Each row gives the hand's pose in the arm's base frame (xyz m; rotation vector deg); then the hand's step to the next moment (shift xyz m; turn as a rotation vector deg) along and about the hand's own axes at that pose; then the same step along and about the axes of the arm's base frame.
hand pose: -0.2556 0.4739 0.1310 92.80 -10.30 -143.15
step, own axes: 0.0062 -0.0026 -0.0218 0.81 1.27 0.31
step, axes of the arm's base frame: 0.0172 0.0010 -0.0149 -0.52 -1.40 -0.36
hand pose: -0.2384 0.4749 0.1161 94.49 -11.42 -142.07
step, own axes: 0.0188 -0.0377 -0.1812 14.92 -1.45 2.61
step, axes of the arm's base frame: 0.1579 0.0288 -0.0940 -8.17 -1.55 -12.74
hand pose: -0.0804 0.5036 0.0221 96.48 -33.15 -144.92
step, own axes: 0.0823 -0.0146 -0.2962 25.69 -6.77 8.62
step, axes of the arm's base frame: 0.2352 -0.0892 -0.1774 -17.08 2.45 -21.96
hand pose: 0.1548 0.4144 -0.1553 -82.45 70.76 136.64
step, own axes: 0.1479 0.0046 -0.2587 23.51 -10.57 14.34
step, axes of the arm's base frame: 0.0974 -0.2240 -0.1708 -18.15 9.54 -21.21
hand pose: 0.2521 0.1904 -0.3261 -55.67 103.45 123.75
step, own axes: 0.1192 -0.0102 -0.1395 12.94 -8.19 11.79
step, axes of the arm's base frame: -0.0354 -0.1594 -0.0843 -10.22 9.47 -13.39
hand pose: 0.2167 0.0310 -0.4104 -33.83 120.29 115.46
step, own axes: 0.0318 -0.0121 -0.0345 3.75 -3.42 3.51
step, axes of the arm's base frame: -0.0190 -0.0393 -0.0210 -2.56 2.83 -4.85
